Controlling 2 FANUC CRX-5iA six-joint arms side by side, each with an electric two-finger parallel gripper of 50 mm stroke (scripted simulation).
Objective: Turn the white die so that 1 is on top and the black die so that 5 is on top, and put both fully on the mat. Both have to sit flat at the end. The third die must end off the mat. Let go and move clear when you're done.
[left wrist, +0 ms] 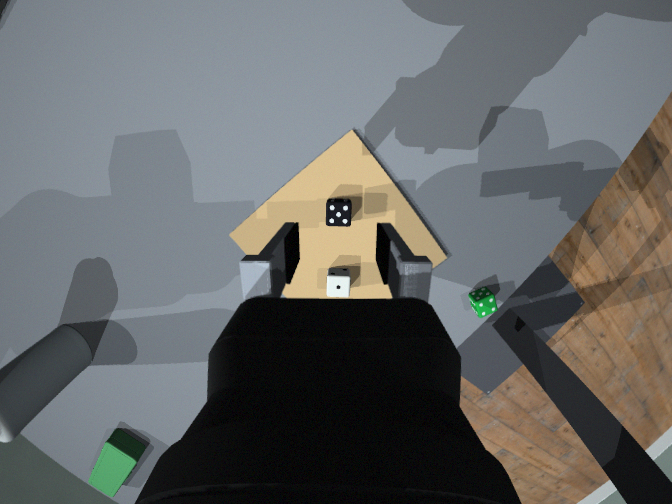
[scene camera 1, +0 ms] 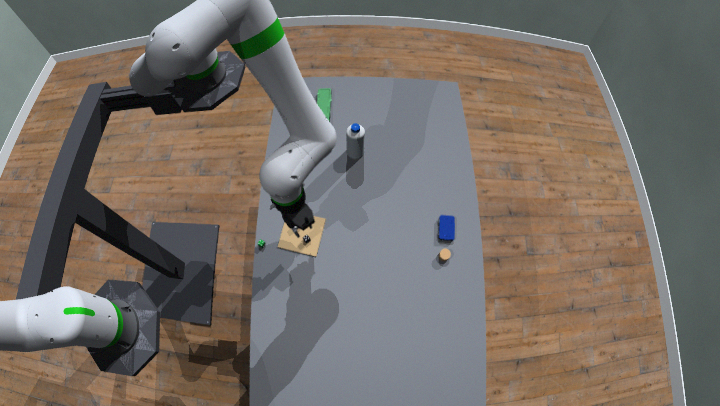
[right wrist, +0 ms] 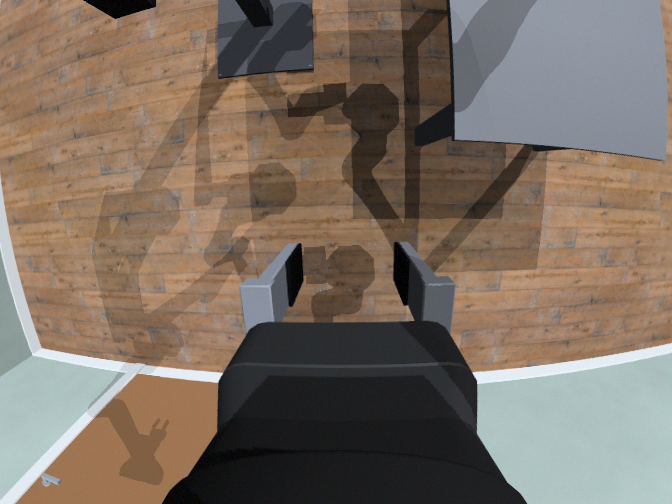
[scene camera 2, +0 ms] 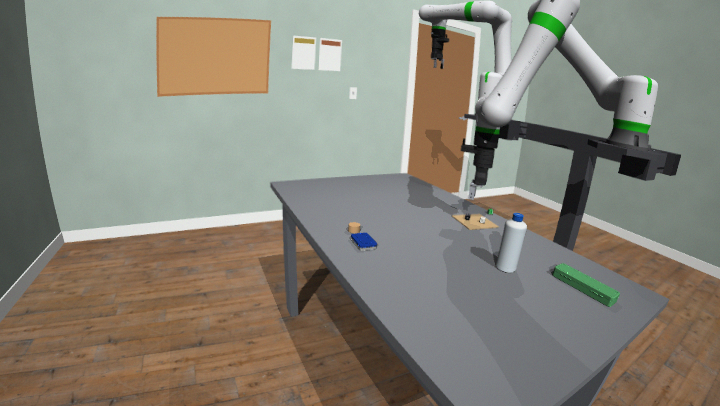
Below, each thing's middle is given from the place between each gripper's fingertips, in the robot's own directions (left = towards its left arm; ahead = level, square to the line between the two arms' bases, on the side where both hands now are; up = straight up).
Now: the tan mat (scene camera 1: pixel 288 240) 11 cm below my left hand, 2 cm to the left of it and 2 cm behind it. Round my left hand: white bottle (scene camera 2: pixel 514 232) 37 cm to the left, 11 cm ahead, 3 cm below; green box (scene camera 2: pixel 606 295) 55 cm to the left, 10 cm below, 6 cm behind.
Now: right hand 960 mm to the right of the tan mat, 680 mm above it and 310 mm short of it.
